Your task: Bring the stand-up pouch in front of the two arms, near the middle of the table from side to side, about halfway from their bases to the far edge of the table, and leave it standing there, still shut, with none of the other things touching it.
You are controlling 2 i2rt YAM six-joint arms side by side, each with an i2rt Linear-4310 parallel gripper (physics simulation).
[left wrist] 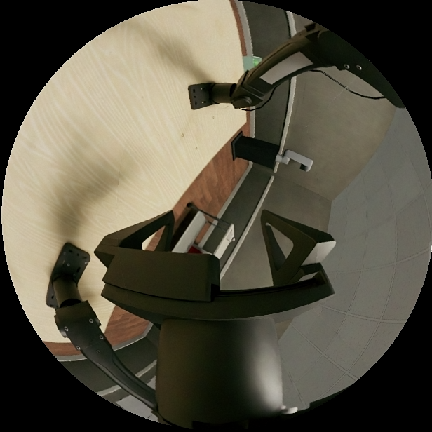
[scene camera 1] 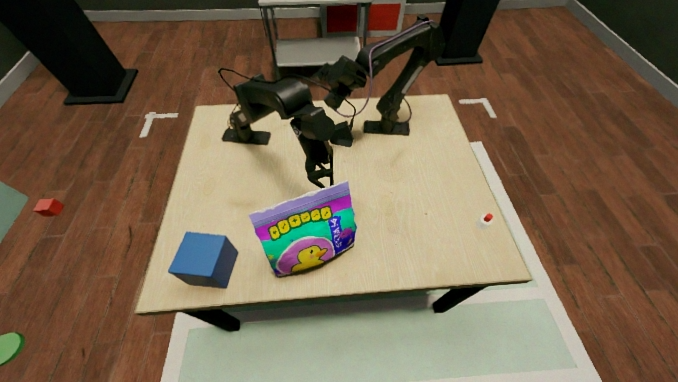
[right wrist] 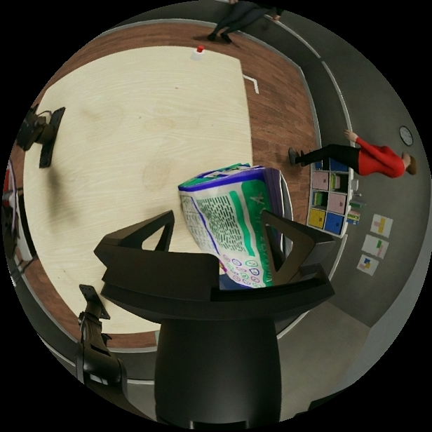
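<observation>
The stand-up pouch (scene camera 1: 306, 231) (right wrist: 220, 225), purple, teal and pink with a yellow duck, stands upright and shut on the table, left of centre toward the near edge of scene camera 1. A narrow strip of table separates it from the blue box. My right gripper (scene camera 1: 324, 175) (right wrist: 217, 214) is open and points down behind the pouch's top edge, with the printed back beyond its fingers in the right wrist view. I see nothing held. My left gripper (left wrist: 217, 214) is open and empty, raised far from the pouch; its fingers are hard to make out in scene camera 1.
The blue box (scene camera 1: 199, 256) (right wrist: 231, 283) stands at the lower left of the wooden table (scene camera 1: 415, 200) in scene camera 1. A small white object with a red top (scene camera 1: 485, 220) (right wrist: 198, 53) is near the table's right edge. The raised left arm hangs over the base side.
</observation>
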